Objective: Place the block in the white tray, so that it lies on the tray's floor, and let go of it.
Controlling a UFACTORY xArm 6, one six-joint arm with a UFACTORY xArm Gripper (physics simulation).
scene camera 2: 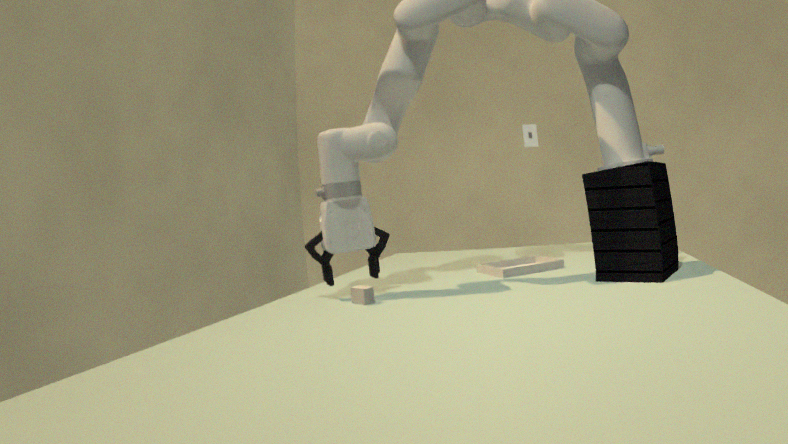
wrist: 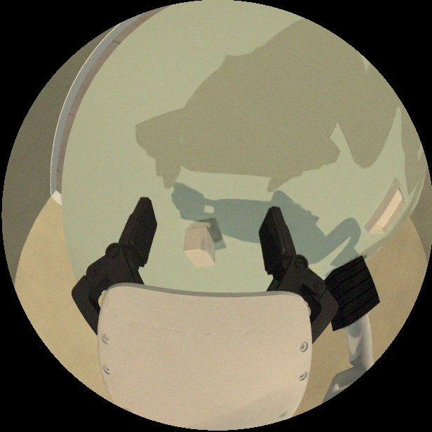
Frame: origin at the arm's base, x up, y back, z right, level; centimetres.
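Seen in the pictures: gripper, between the fingertips: (scene camera 2: 352, 281); arm's base, origin of its link: (scene camera 2: 625, 168).
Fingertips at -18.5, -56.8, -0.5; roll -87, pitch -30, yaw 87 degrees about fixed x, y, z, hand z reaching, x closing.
Observation:
Offsets run from my fingertips to a thing's middle, as dx, dy, dz. Level surfaces: height alone.
A small pale block {-1.7, +3.1, -6.4} (scene camera 2: 362, 295) (wrist: 199, 246) rests on the table. My gripper (scene camera 2: 353, 279) (wrist: 208, 214) is open and empty, pointing down, with its fingertips above the height of the block. In the wrist view the block shows between the two spread fingers, a little nearer the left finger. The shallow white tray {-2.2, +34.8, +21.4} (scene camera 2: 518, 271) (wrist: 372, 230) lies on the table well to the right of the gripper and the block. In the wrist view it shows at the right edge.
The pale green table {dx -3.2} (scene camera 2: 419, 364) (wrist: 110, 165) carries the arm's shadows. The black ribbed robot base (scene camera 2: 628, 226) (wrist: 354, 292) stands to the right of the tray. A wall (scene camera 2: 137, 165) rises at the left beyond the table's edge.

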